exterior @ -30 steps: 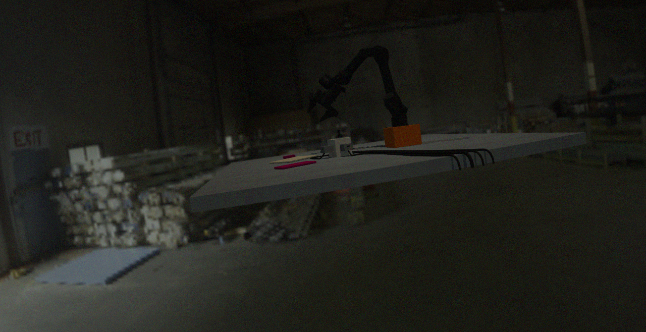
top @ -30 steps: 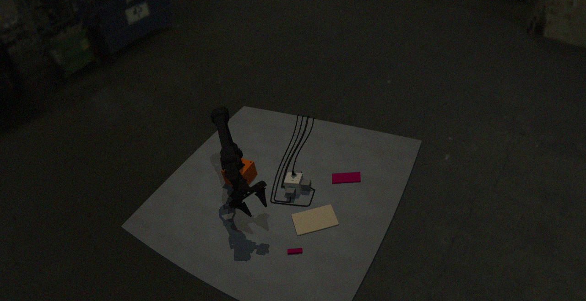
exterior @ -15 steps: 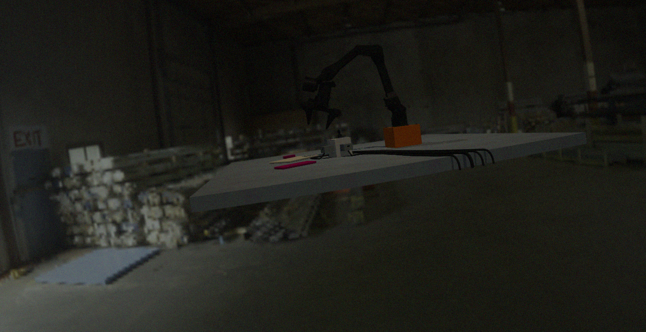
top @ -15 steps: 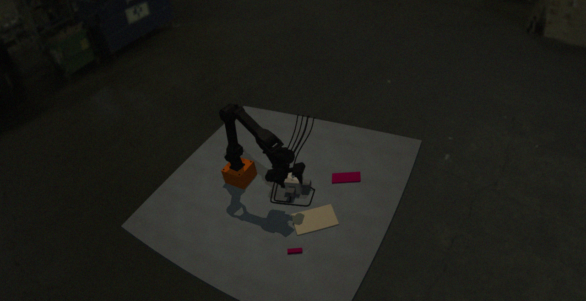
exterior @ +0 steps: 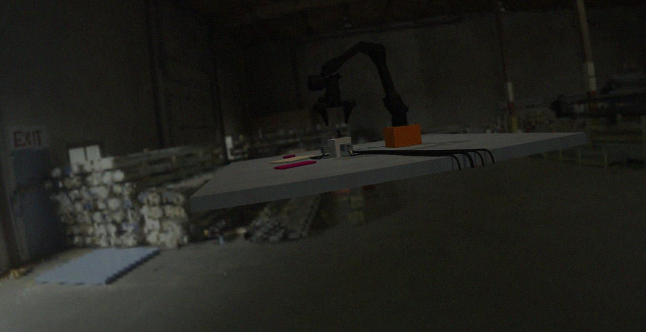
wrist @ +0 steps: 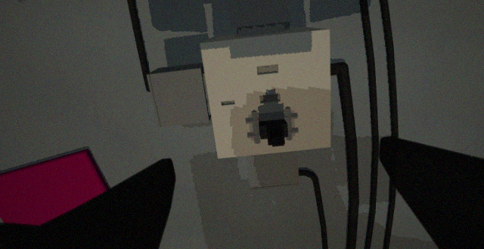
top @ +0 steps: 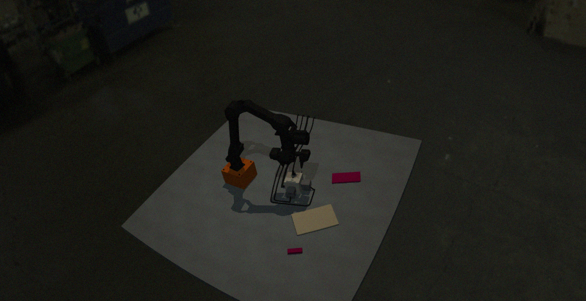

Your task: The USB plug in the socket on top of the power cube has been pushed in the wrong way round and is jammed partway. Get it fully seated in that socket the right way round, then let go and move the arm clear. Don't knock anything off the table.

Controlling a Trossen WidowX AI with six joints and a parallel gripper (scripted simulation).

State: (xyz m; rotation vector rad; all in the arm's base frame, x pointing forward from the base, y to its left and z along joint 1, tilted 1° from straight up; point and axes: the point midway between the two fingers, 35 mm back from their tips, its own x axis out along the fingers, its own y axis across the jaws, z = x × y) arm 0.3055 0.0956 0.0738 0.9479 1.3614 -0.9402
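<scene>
The dark USB plug is 4 cm below my gripper tip. From my gripper tip the other things lie so: beige card: 21 cm ahead, 14 cm to the right, 13 cm below; then magenta block: 19 cm ahead, 17 cm to the left, 13 cm below; then USB socket: 1 cm behind, 1 cm to the left, 7 cm below.
</scene>
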